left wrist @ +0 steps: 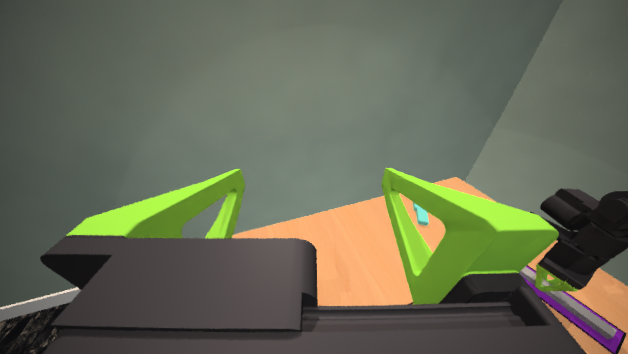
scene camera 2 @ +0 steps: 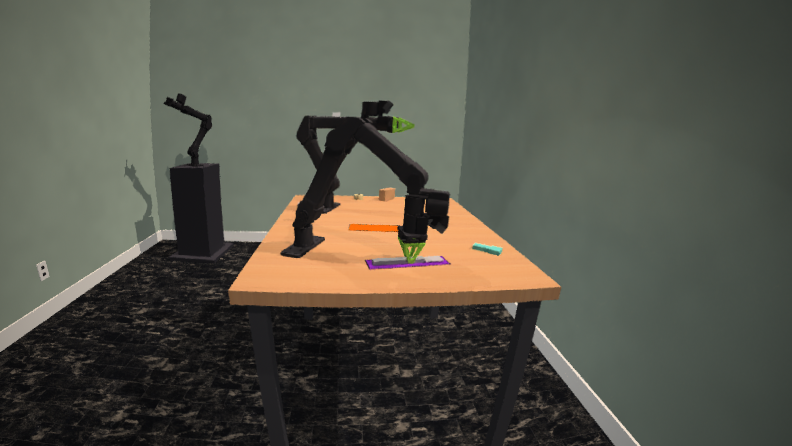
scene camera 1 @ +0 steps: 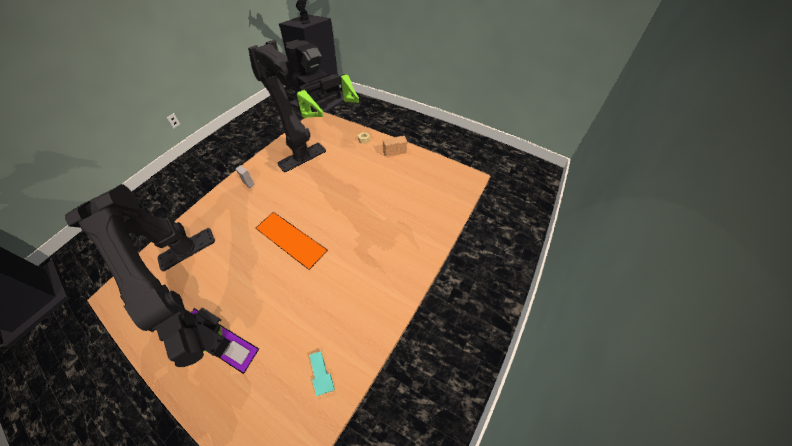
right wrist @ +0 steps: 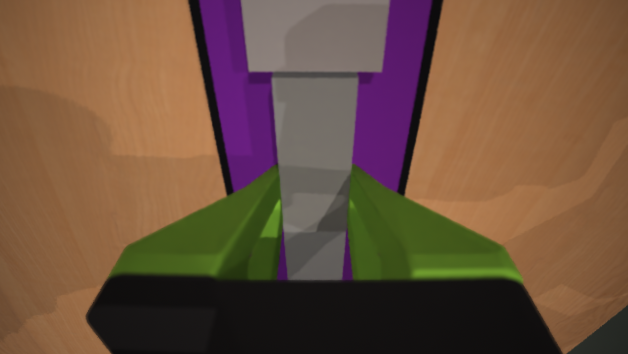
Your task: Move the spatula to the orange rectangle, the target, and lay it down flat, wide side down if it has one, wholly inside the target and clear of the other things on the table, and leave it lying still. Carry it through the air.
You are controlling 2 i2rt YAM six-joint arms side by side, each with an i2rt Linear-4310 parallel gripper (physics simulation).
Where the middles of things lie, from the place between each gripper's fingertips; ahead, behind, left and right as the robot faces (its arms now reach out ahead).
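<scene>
My right hand is right at the purple rectangle point(right wrist: 389, 104), and going by their middles, of the things named here the purple rectangle is the nearest to my right hand. The orange rectangle point(scene camera 1: 305, 250) is 8 cm behind my right hand and 36 cm to the left of it.
From my left hand, the orange rectangle is 410 mm below, 110 mm behind and 200 mm to the right. The purple rectangle, counted from my left hand too, is 410 mm below, 40 mm behind and 560 mm to the right.
</scene>
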